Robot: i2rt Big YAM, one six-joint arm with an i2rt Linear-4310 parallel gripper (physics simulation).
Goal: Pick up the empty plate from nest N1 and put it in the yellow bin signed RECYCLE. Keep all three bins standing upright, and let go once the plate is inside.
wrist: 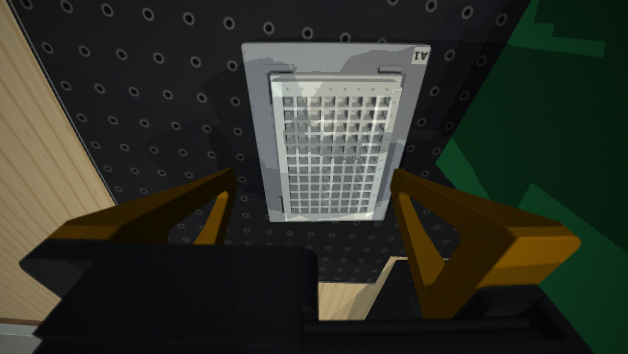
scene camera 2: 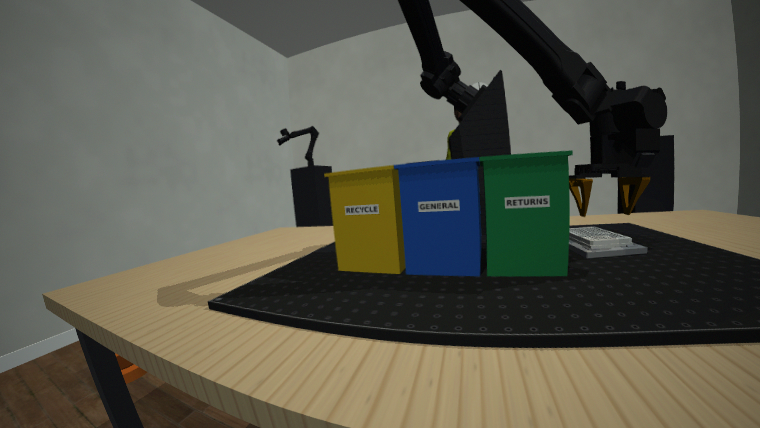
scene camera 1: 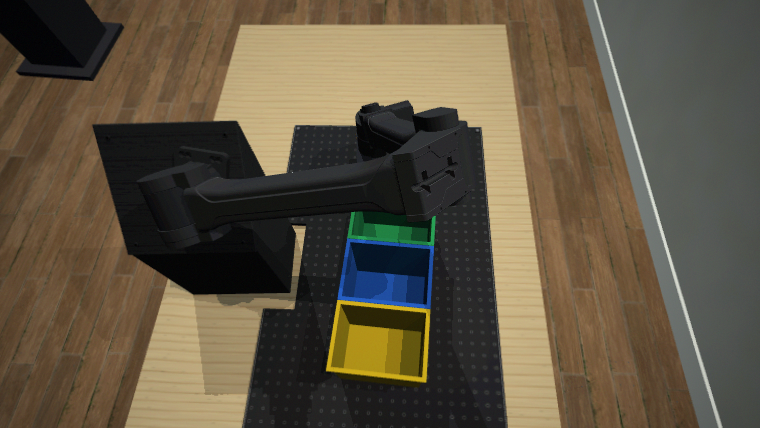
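Pixels of known places: gripper, fingertip midpoint: [wrist: 313, 177] [scene camera 2: 605, 215]; arm's base, origin of the base link: [scene camera 2: 475, 106] [scene camera 1: 204, 183].
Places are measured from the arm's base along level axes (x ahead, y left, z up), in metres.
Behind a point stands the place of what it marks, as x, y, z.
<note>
The white gridded plate [scene camera 2: 598, 235] @(0.253, 0.231, -0.338) [wrist: 332, 150] @(0.245, 0.231, -0.338) lies flat in its grey nest [scene camera 2: 616, 252] @(0.313, 0.240, -0.356) [wrist: 257, 120] @(0.252, 0.289, -0.352); a tag at the nest's corner reads A1. My gripper [scene camera 2: 606, 214] @(0.245, 0.246, -0.300) [wrist: 313, 177] @(0.245, 0.246, -0.300) is open and empty, fingers pointing down, above the plate. In the wrist view its fingertips stand to either side of the plate's lower part. The arm hides plate and nest in scene camera 1. The yellow bin [scene camera 1: 376, 342] @(0.307, -0.171, -0.361) [scene camera 2: 368, 239] @(0.409, -0.185, -0.303), signed RECYCLE, stands upright, and its inside shows empty.
The blue bin [scene camera 1: 385, 273] @(0.309, -0.007, -0.361) [scene camera 2: 440, 239] @(0.408, -0.063, -0.304), signed GENERAL, stands upright beside the yellow one. The green bin [scene camera 1: 392, 231] @(0.314, 0.108, -0.361) [scene camera 2: 526, 233] @(0.406, 0.066, -0.297) [wrist: 565, 135] @(0.302, 0.127, -0.290), signed RETURNS, stands upright between the blue bin and the nest, close to my gripper. A black perforated board [scene camera 1: 462, 340] @(0.499, -0.144, -0.363) [scene camera 2: 425, 313] @(0.534, -0.060, -0.363) lies under them.
</note>
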